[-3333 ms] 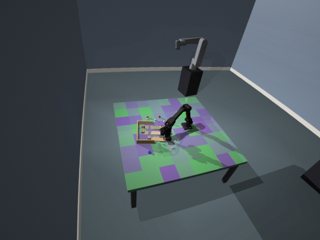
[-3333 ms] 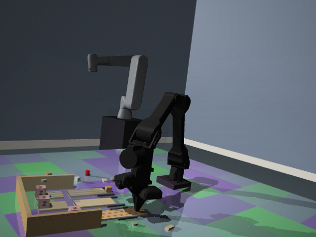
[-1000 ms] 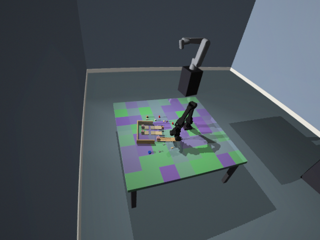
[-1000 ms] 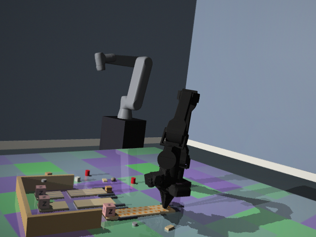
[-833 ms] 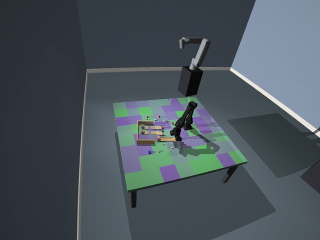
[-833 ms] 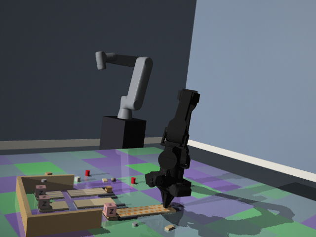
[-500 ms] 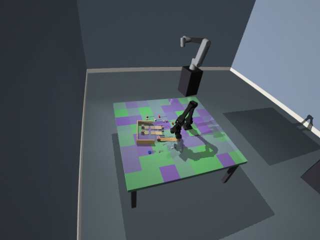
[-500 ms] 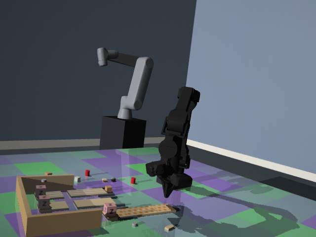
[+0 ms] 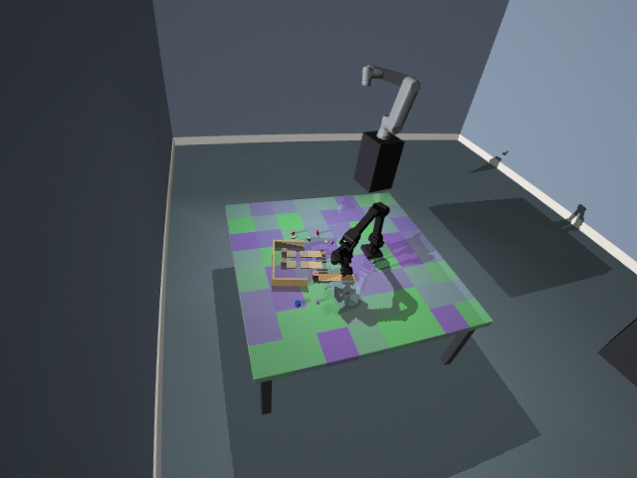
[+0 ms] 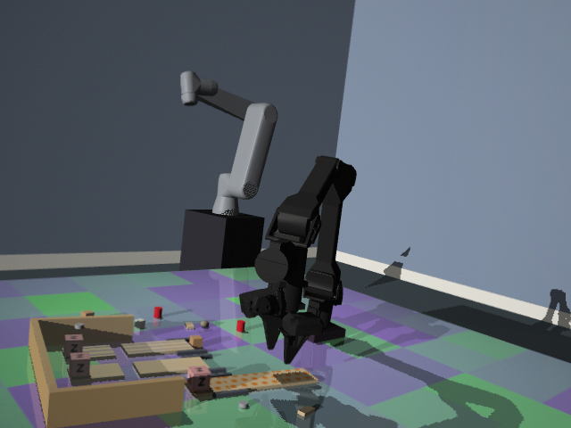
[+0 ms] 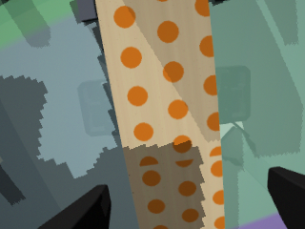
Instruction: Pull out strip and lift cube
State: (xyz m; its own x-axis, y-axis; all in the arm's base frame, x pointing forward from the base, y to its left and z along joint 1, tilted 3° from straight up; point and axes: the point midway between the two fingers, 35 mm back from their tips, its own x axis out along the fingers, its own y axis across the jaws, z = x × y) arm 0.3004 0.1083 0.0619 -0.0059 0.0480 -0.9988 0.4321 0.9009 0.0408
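Now: gripper tip 40 mm short of the dotted strip, 20 mm to the left of it and 40 mm above it. Round my gripper tip: blue piece: 310 mm ahead, 70 mm to the left, 40 mm below.
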